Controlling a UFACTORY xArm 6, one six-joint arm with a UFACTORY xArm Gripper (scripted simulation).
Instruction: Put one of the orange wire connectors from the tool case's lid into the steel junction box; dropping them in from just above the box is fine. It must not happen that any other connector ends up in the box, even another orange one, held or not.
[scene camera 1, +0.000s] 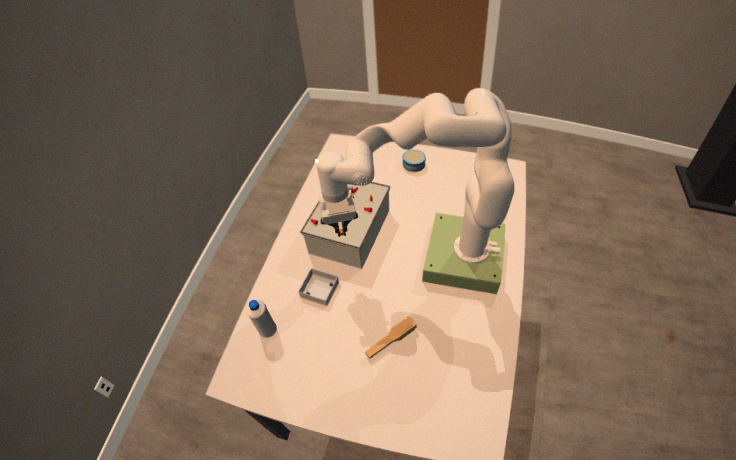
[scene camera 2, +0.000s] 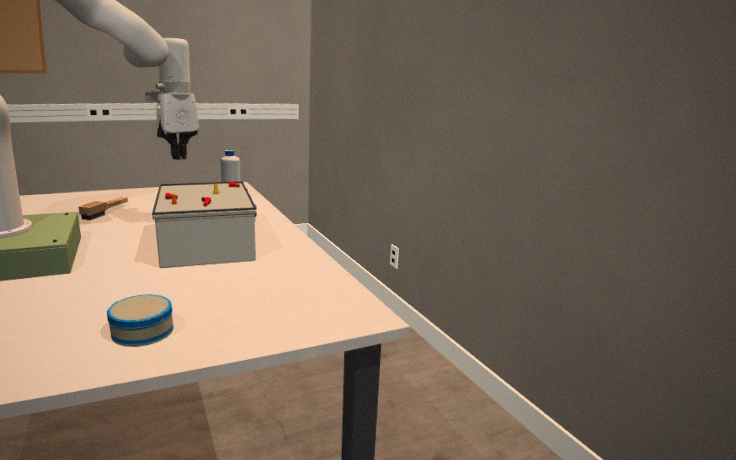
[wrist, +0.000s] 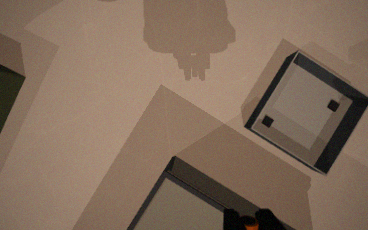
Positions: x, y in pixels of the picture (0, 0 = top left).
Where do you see a grey tool case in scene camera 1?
At 321, 240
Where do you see the gripper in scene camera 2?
179, 158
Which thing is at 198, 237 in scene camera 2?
A grey tool case.
